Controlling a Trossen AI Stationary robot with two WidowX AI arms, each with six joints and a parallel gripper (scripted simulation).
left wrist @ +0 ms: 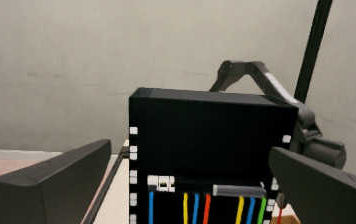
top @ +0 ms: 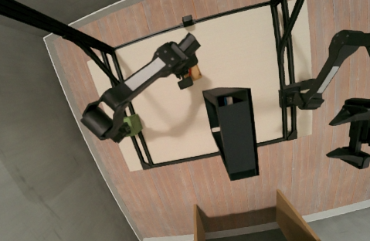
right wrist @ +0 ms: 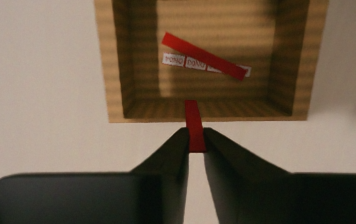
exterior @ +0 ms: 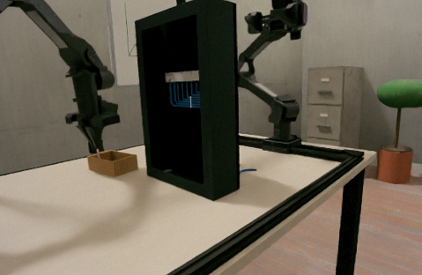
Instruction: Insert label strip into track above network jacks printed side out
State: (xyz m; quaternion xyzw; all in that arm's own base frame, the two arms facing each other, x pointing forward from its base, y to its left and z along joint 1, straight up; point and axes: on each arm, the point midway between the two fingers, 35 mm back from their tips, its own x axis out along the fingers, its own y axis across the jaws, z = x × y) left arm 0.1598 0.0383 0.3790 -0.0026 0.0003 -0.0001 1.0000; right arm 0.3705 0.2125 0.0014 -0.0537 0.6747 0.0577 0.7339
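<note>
Now: right hand 100 mm above the box and 40 mm to the right of it.
</note>
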